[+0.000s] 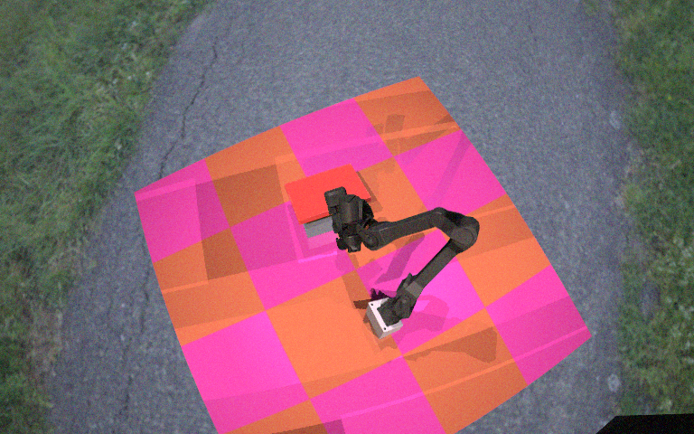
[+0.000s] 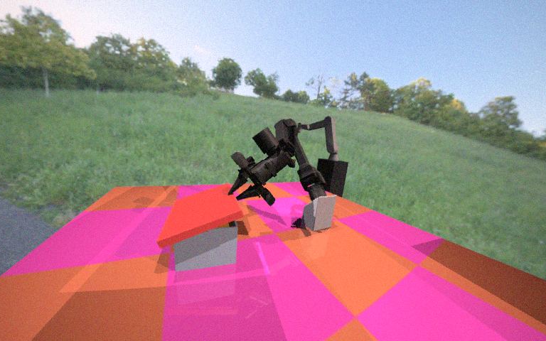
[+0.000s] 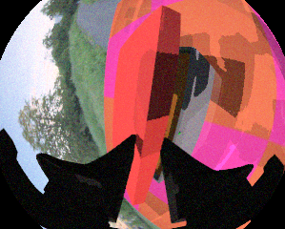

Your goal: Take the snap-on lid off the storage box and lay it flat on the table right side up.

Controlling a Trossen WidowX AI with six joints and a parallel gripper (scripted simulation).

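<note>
My gripper tip is 80 mm short of the snap-on lid, 20 mm above it and 10 mm to the left of it. Also, from my gripper tip: grey storage box (90 mm below, 60 mm ahead, 10 mm to the right).
</note>
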